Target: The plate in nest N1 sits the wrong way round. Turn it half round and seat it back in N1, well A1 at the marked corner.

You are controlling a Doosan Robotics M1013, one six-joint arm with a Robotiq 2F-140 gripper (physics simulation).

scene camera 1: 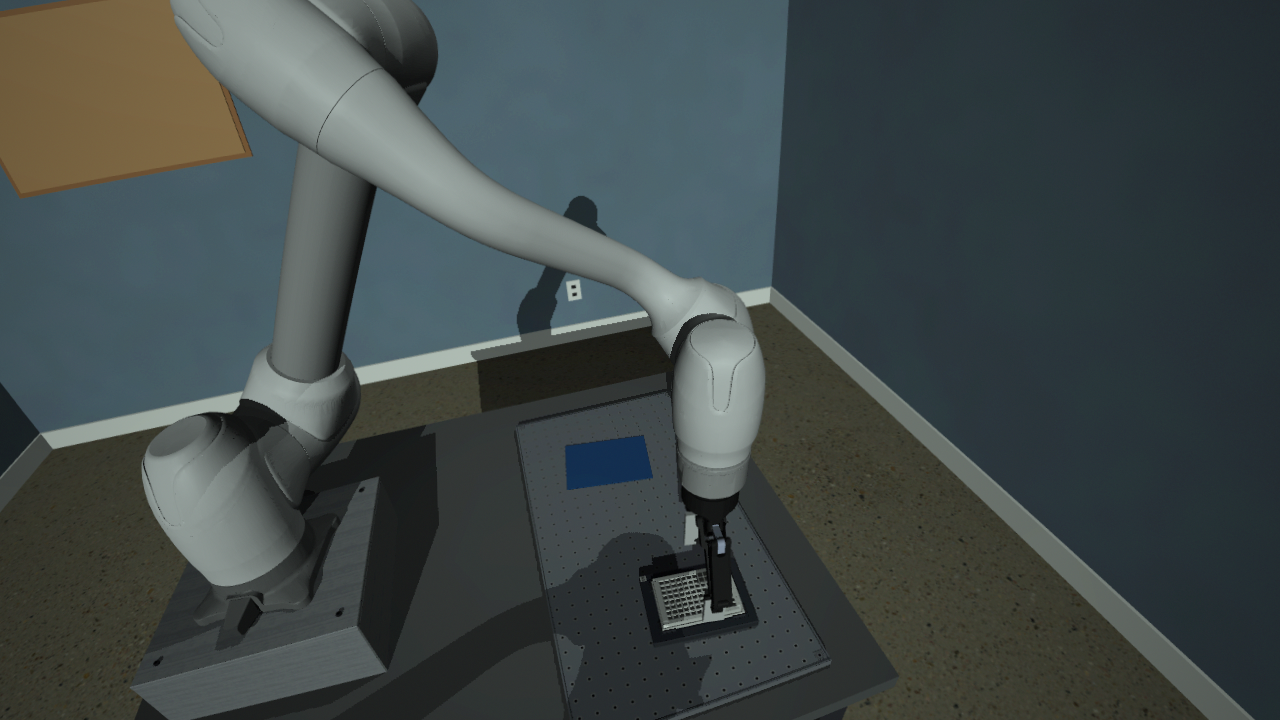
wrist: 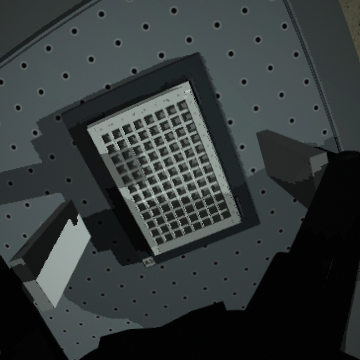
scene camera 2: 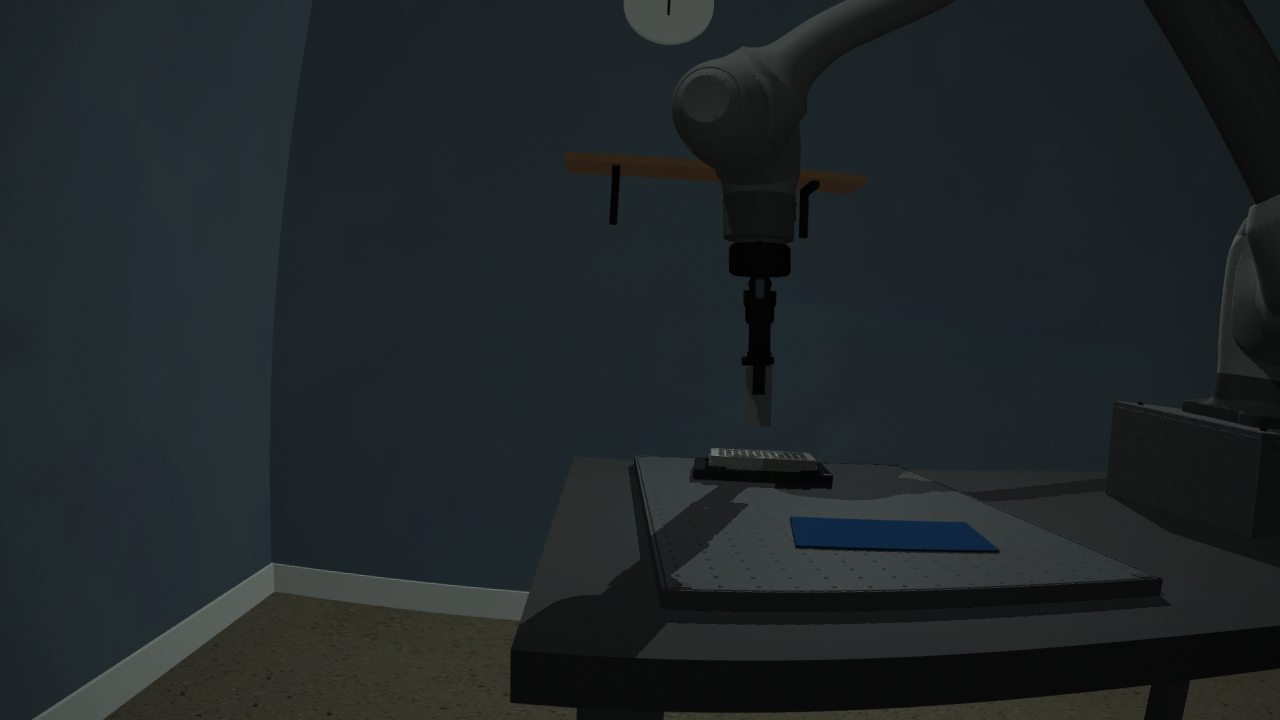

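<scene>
A white well plate lies in the black nest. The nest's A1 tag shows at its lower left corner in the wrist view. Small marks line the plate's upper short edge and right long edge there, meeting diagonally opposite that tag; they are too small to read. My gripper is open and empty above the plate. Its fingers stand beyond the plate's two long sides in the wrist view. In scene camera 1 the near finger hides part of the plate.
The nest stands on a perforated board on a dark table. A flat blue rectangle lies on the board, apart from the nest. The arm's base stands on a grey block beside the board.
</scene>
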